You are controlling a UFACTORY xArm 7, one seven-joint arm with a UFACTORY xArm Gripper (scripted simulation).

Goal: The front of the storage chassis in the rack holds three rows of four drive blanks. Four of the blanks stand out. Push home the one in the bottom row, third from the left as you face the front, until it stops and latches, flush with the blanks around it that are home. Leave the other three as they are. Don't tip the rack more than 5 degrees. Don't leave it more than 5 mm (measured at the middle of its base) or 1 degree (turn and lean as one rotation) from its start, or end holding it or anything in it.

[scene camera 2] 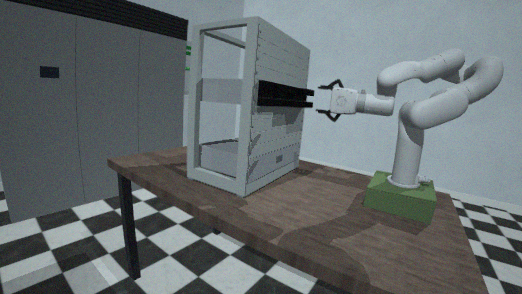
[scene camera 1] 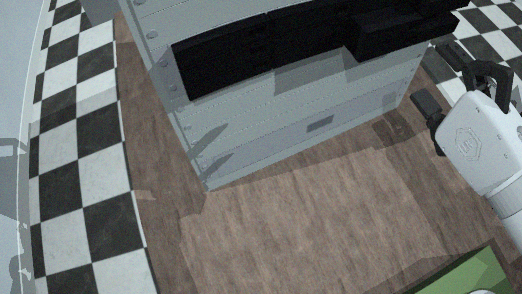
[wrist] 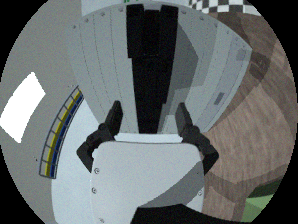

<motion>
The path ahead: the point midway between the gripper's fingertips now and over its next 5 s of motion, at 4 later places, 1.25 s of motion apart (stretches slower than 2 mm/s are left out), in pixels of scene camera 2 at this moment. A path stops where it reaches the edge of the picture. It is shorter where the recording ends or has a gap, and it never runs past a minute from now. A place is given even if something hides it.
My gripper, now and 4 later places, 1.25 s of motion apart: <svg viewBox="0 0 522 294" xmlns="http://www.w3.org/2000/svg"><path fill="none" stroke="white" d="M317 98L309 101L302 105L297 104L295 104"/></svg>
</motion>
